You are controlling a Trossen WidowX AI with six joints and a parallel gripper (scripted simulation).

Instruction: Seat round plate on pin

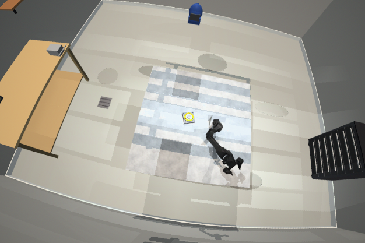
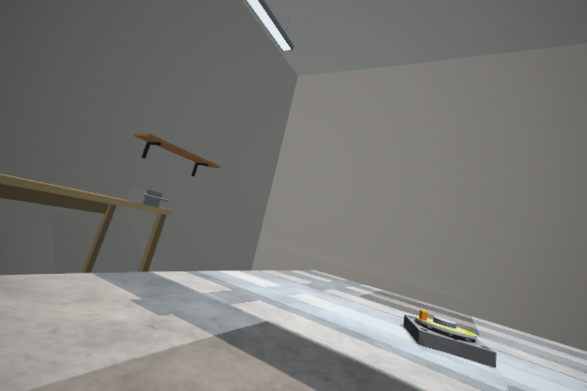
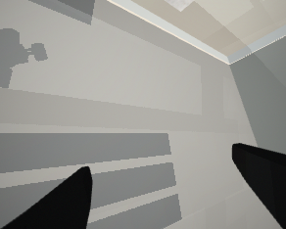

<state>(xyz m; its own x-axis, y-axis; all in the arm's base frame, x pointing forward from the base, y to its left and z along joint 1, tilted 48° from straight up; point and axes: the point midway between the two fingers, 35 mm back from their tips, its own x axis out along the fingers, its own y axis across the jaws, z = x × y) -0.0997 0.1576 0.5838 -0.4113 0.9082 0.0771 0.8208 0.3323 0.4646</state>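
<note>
Right now the dark grey square base is 37 cm ahead of my gripper tip, 62 cm to the right of it and 32 cm below it.
</note>
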